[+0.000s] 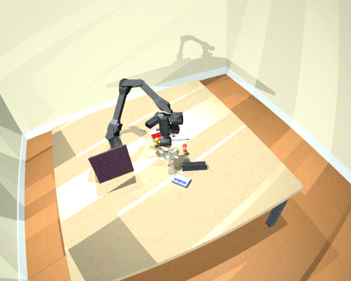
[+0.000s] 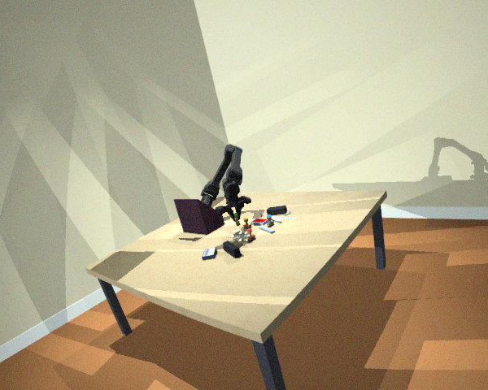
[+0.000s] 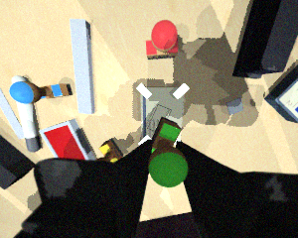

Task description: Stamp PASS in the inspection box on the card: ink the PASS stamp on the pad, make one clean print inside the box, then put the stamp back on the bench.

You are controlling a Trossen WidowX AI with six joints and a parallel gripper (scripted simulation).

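My gripper tip is now 9 cm above the white inspection card. Also, from my gripper tip: red-knobbed stamp: 10 cm ahead, 4 cm to the right, 7 cm below; then green-knobbed stamp: right at my gripper tip; then yellow-knobbed stamp: 3 cm behind, 10 cm to the left, 7 cm below.
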